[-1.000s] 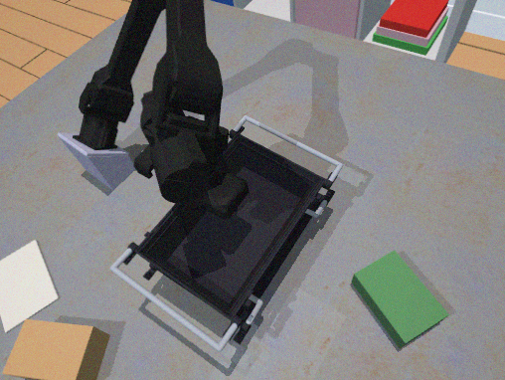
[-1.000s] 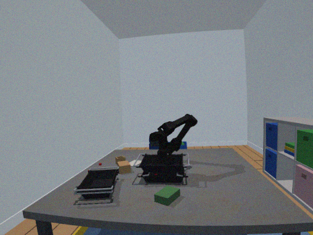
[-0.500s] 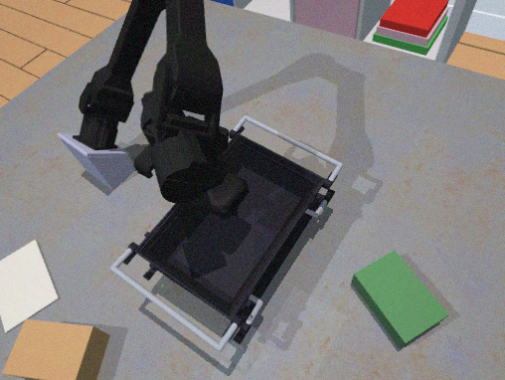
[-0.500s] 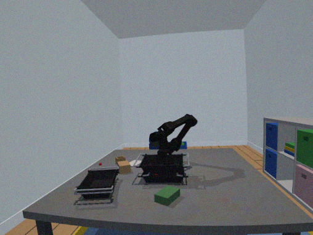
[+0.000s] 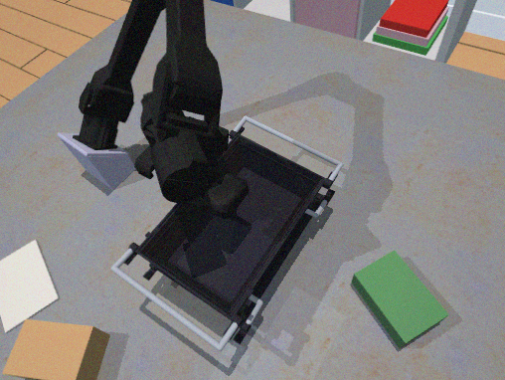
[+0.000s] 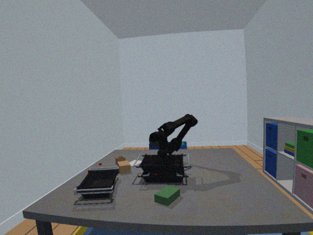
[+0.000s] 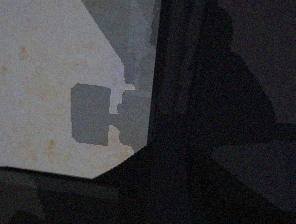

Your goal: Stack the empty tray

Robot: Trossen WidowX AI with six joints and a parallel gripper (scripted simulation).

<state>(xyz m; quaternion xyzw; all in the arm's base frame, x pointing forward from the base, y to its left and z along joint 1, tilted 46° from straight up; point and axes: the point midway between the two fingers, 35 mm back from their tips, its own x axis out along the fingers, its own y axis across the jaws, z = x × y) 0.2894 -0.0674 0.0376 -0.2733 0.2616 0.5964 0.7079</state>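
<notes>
Now: the black plastic tray 7 cm ahead of my gripper tip and 3 cm above it. Also, from my gripper tip: green block (34 cm ahead, 7 cm below, 3 cm to the left); then white sheet (27 cm to the right, 26 cm behind, 9 cm below); then tan box (31 cm to the right, 8 cm behind, 6 cm below).
</notes>
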